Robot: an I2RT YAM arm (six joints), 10 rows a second.
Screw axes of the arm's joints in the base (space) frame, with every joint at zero. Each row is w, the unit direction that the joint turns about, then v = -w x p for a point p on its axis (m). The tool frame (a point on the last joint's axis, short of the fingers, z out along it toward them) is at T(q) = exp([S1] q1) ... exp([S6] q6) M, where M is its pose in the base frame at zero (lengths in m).
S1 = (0, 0, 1, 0.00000, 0.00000, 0.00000)
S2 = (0, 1, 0, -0.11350, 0.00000, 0.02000)
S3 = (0, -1, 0, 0.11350, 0.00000, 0.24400)
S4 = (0, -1, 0, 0.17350, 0.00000, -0.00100)
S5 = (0, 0, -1, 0.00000, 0.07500, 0.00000)
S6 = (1, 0, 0, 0.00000, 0.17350, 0.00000)
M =
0 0 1 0.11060
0 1 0 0.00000
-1 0 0 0.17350
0 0 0 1
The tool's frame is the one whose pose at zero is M.
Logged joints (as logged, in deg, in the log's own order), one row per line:
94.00 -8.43 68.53 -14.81 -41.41 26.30
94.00 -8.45 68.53 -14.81 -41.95 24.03
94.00 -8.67 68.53 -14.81 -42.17 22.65
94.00 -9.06 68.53 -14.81 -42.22 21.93
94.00 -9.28 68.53 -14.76 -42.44 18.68
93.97 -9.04 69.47 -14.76 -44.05 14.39
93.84 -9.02 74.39 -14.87 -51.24 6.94
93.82 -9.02 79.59 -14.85 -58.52 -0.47
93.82 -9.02 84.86 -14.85 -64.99 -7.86
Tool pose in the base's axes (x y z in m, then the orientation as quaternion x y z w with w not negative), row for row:
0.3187 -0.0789 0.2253 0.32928 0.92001 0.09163 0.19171
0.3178 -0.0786 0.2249 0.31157 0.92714 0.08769 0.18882
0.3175 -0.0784 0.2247 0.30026 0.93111 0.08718 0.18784
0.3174 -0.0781 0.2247 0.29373 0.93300 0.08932 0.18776
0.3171 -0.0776 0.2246 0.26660 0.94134 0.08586 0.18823
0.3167 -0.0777 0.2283 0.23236 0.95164 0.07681 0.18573
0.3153 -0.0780 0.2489 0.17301 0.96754 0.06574 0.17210
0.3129 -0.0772 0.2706 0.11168 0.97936 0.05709 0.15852
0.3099 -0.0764 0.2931 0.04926 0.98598 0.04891 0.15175
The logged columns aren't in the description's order. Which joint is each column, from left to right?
Columns, left to right: q2, q5, q3, q1, q4, q6.
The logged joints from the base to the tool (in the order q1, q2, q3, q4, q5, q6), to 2 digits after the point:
-14.81 94.00 68.53 -41.41 -8.43 26.30
-14.81 94.00 68.53 -41.95 -8.45 24.03
-14.81 94.00 68.53 -42.17 -8.67 22.65
-14.81 94.00 68.53 -42.22 -9.06 21.93
-14.76 94.00 68.53 -42.44 -9.28 18.68
-14.76 93.97 69.47 -44.05 -9.04 14.39
-14.87 93.84 74.39 -51.24 -9.02 6.94
-14.85 93.82 79.59 -58.52 -9.02 -0.47
-14.85 93.82 84.86 -64.99 -9.02 -7.86

